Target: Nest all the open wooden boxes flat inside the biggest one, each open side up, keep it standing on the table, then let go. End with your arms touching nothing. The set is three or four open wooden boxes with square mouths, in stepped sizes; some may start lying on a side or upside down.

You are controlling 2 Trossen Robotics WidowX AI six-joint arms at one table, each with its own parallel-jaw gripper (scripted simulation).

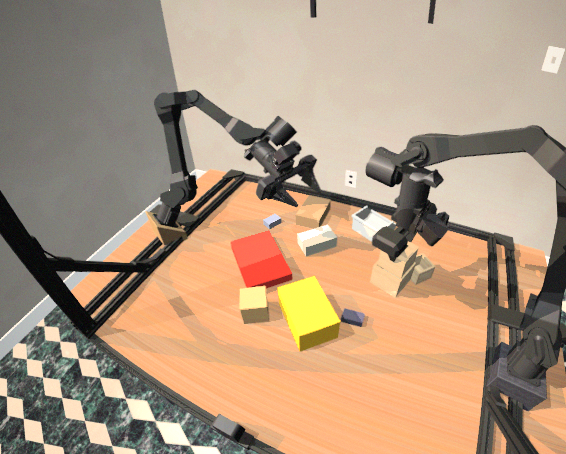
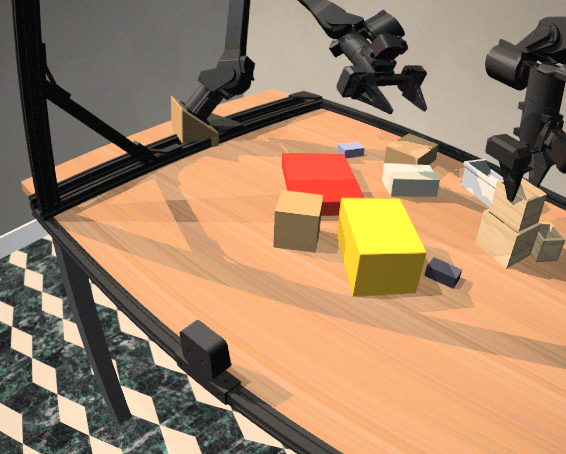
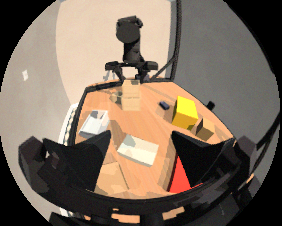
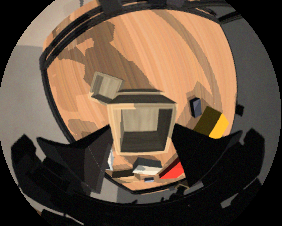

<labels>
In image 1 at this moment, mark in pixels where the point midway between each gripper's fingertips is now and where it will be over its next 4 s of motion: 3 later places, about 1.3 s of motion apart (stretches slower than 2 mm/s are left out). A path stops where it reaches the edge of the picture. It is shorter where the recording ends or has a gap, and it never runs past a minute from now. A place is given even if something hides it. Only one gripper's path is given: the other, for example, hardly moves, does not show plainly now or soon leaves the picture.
The left gripper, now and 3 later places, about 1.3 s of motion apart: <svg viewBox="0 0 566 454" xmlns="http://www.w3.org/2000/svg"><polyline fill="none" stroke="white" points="309,198 250,235 244,234 330,201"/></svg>
</labels>
